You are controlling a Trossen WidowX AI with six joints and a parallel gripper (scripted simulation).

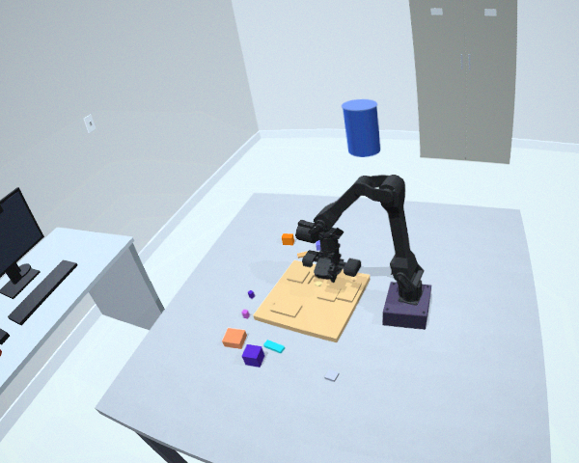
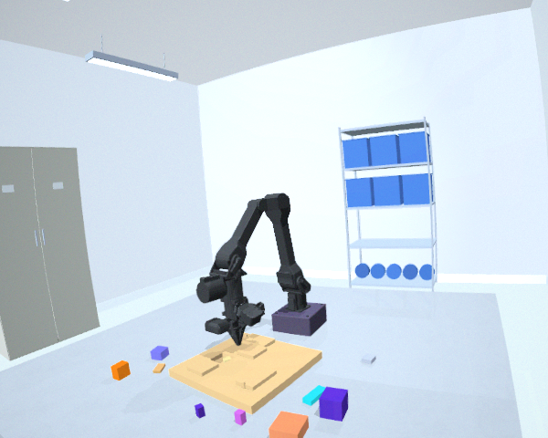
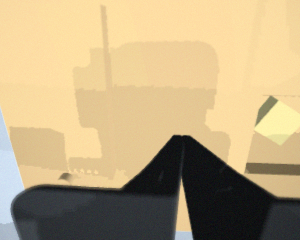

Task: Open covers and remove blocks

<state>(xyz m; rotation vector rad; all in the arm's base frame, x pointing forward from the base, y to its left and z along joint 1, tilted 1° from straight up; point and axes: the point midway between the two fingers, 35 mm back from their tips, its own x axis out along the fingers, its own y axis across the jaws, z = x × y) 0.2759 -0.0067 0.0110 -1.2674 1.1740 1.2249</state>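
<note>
Now: the puzzle board 6 cm to the left of my gripper tip, 3 cm ahead of it and 2 cm below it. The rest, counted from my gripper tip: purple block (25 cm ahead, 14 cm to the left, 2 cm below); lilac block (20 cm to the right, 15 cm ahead, 2 cm below); cyan bar (30 cm to the left, 5 cm ahead, 3 cm below).
</note>
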